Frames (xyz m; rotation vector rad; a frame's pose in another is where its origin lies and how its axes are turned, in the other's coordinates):
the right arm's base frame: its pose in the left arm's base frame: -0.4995 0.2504 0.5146 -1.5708 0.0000 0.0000
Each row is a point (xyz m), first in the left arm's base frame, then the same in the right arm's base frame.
Working: the left arm's base frame: its pose in the right arm's base frame: 0.4995 0.5146 -0.2504 1.5708 0.0000 0.0000

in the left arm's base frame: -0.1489 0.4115 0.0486
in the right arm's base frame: 0.3506 0.4660 0.1611
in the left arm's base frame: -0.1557 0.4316 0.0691
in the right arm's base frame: 0.3438 0.4455 0.1812
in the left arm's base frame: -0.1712 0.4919 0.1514
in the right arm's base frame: 0.3283 0.3632 0.2415
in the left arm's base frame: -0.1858 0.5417 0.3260
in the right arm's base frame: 0.3137 0.1886 0.2913
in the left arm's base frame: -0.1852 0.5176 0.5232
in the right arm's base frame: 0.3143 -0.0086 0.2672
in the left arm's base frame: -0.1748 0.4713 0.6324
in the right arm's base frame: 0.3247 -0.1178 0.2209
